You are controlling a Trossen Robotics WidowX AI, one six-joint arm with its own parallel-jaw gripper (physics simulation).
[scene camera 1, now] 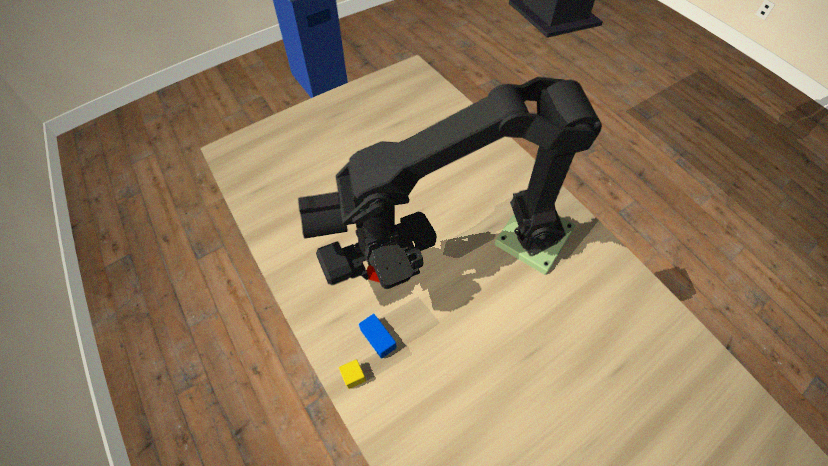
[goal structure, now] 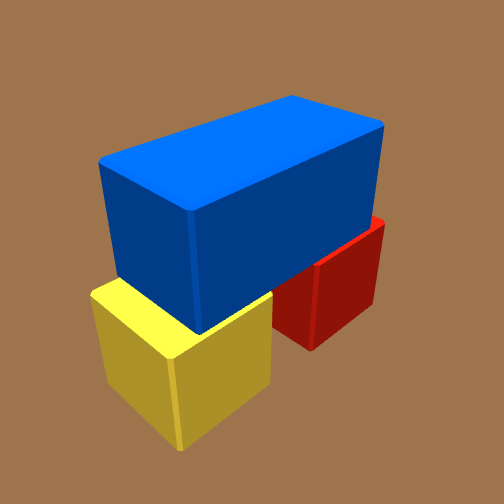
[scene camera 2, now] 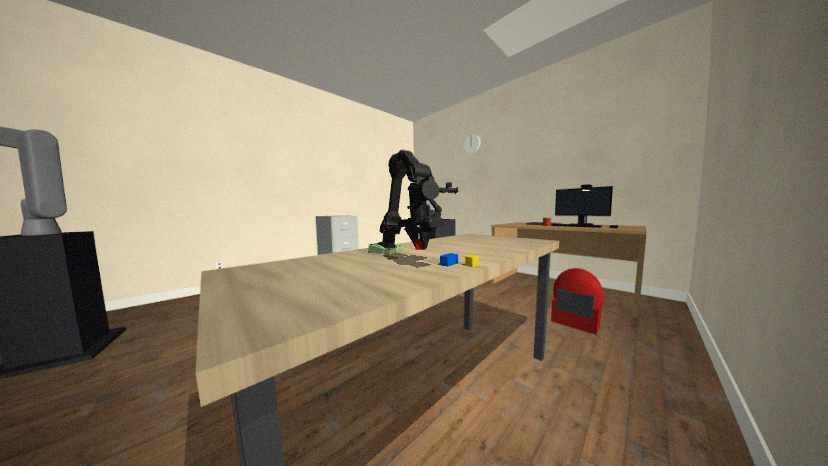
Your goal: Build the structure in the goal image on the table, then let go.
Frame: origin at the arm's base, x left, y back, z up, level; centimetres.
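Where they show: gripper, fingertip midpoint: [scene camera 2: 420,248]; arm's base, origin of the base link: [scene camera 1: 535,236] [scene camera 2: 387,245].
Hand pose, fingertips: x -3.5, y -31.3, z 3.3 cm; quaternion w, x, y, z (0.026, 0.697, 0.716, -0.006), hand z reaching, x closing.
Note:
Each offset is from my fingertips to the top centre of the thing. Level surfaces: height alone.
My gripper [scene camera 2: 419,243] points down and is shut on a red block @[dx +0.1, dy +0.1, dz +3.0 cm] [scene camera 1: 373,274] [scene camera 2: 418,244], which it holds a little above the table. In the scene camera 1 view the gripper body hides most of the red block and the fingertips. A blue oblong block @[dx +9.1, dy -4.3, dz -2.8 cm] [scene camera 1: 377,335] [scene camera 2: 448,259] lies on the table, apart from the red block. A small yellow block @[dx +13.6, dy -10.6, dz -2.8 cm] [scene camera 1: 351,373] [scene camera 2: 472,261] sits beyond the blue block, near the table's long edge, with a gap between them.
The wooden table @[dz -6.1 cm] [scene camera 1: 550,358] [scene camera 2: 324,306] carries the arm's pale green base plate [scene camera 1: 544,265] [scene camera 2: 376,248]. The arm's shadow falls beside the gripper. A blue column [scene camera 1: 315,52] stands by the table's far end. A desk [scene camera 2: 579,235] with a monitor [scene camera 2: 584,201] stands beyond the table.

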